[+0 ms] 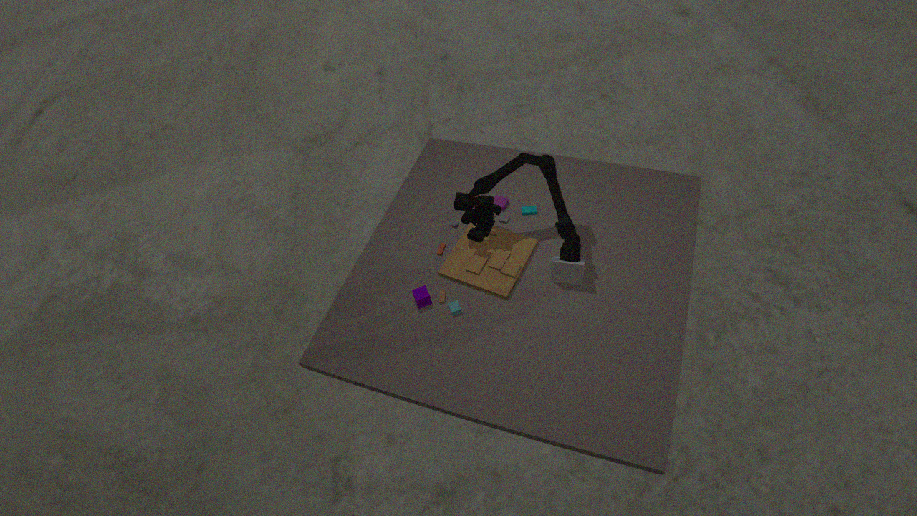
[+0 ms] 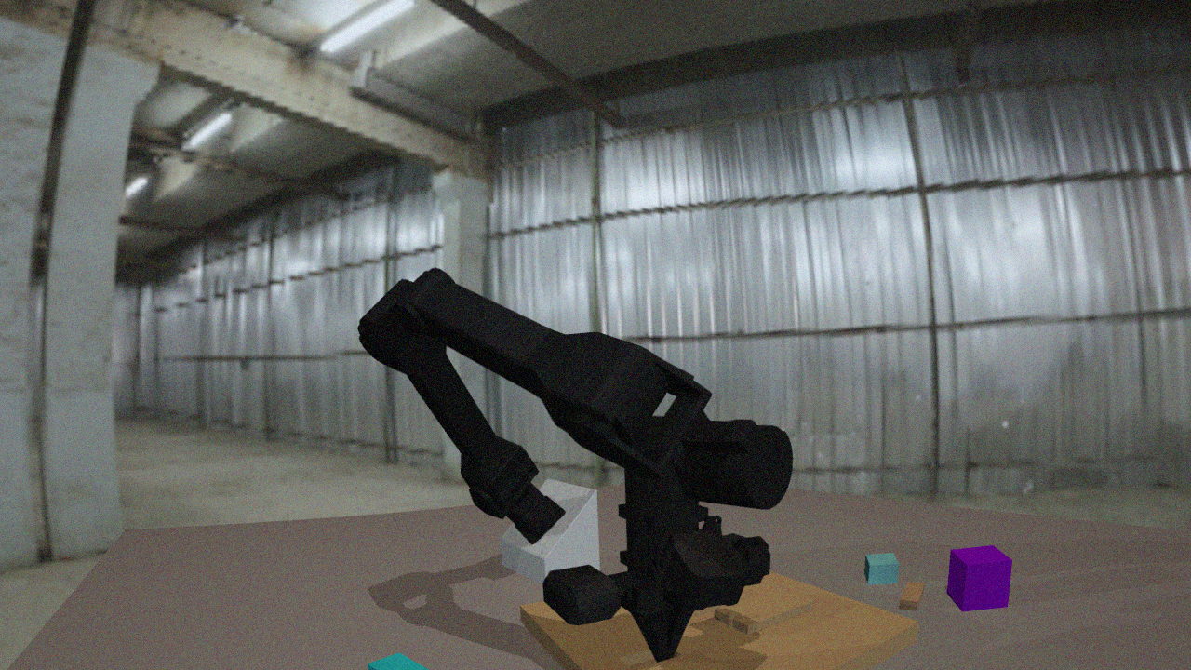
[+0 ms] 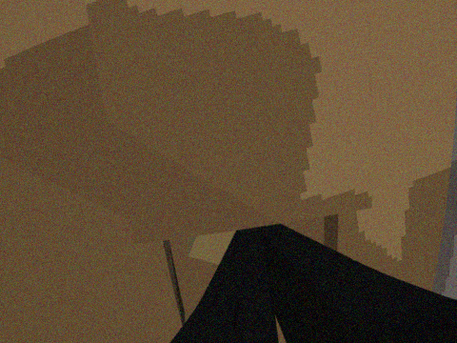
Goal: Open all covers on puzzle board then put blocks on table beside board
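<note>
Now: the brown block 60 mm ahead of my gripper tip and 110 mm to the right of it. Also, from my gripper tip: magenta block 30 mm ahead, 200 mm to the right, 10 mm below; then orange cube 130 mm ahead, 180 mm to the right; then teal block 110 mm behind, 200 mm to the right, 20 mm below.
</note>
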